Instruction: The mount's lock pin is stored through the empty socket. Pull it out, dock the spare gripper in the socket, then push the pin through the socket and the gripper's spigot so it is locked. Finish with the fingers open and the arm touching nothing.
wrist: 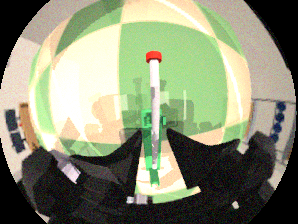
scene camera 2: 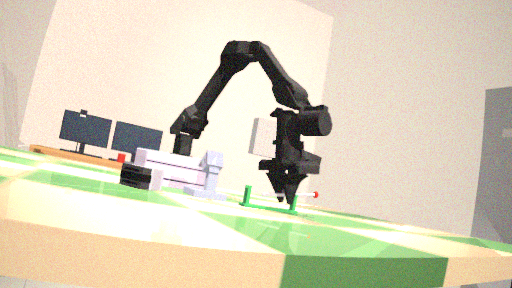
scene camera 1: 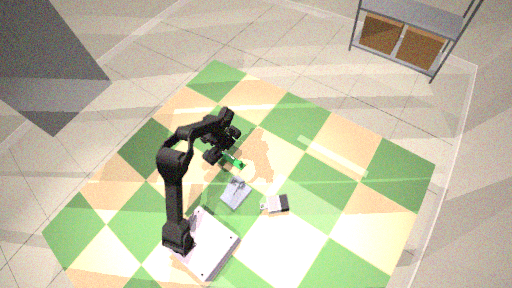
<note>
In view: my gripper [scene camera 2: 285, 203], a lock pin [wrist: 153, 58], a spare gripper [scene camera 2: 140, 177] and a socket [scene camera 2: 212, 162].
My gripper also shows in the wrist view [wrist: 154, 131].
</note>
